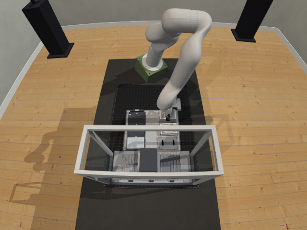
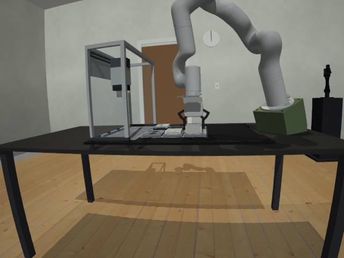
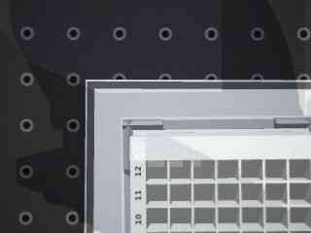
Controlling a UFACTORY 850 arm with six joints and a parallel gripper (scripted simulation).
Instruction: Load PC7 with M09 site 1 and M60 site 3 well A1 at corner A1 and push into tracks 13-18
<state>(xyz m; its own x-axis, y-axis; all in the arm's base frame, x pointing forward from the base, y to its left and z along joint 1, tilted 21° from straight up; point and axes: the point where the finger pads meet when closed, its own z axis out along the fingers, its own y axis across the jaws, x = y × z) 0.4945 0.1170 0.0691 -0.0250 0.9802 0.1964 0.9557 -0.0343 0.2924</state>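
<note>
The nest s1 lies 40 mm below my hand. Also, from my hand: plate carrier PC7: 240 mm to the right, 120 mm ahead, 30 mm below; then nest S2: 110 mm ahead, 40 mm below, 10 mm to the left; then nest s3: 220 mm ahead, 40 mm below.
</note>
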